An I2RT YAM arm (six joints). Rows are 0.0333 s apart.
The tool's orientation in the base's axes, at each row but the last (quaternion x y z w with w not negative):
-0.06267 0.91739 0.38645 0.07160
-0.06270 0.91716 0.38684 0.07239
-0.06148 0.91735 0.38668 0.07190
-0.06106 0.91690 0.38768 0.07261
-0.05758 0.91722 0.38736 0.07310
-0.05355 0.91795 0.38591 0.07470
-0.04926 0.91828 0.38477 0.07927
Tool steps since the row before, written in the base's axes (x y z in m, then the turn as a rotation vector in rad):
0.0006 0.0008 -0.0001 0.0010 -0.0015 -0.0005
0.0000 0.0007 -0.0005 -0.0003 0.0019 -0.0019
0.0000 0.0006 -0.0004 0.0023 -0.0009 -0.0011
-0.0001 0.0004 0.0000 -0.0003 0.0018 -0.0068
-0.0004 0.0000 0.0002 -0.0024 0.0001 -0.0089
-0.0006 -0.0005 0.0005 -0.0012 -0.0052 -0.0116
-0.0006 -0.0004 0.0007 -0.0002 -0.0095 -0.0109
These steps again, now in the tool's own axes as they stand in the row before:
-0.0006 0.0004 0.0007 -0.0008 -0.0016 -0.0006
0.0000 0.0001 0.0008 0.0005 0.0000 0.0027
0.0000 0.0001 0.0007 -0.0020 -0.0018 0.0003
0.0001 0.0003 0.0003 0.0014 -0.0035 0.0060
0.0004 0.0002 -0.0002 0.0039 -0.0058 0.0060
0.0005 0.0001 -0.0008 0.0035 -0.0116 0.0042
0.0005 0.0003 -0.0008 0.0025 -0.0142 0.0007

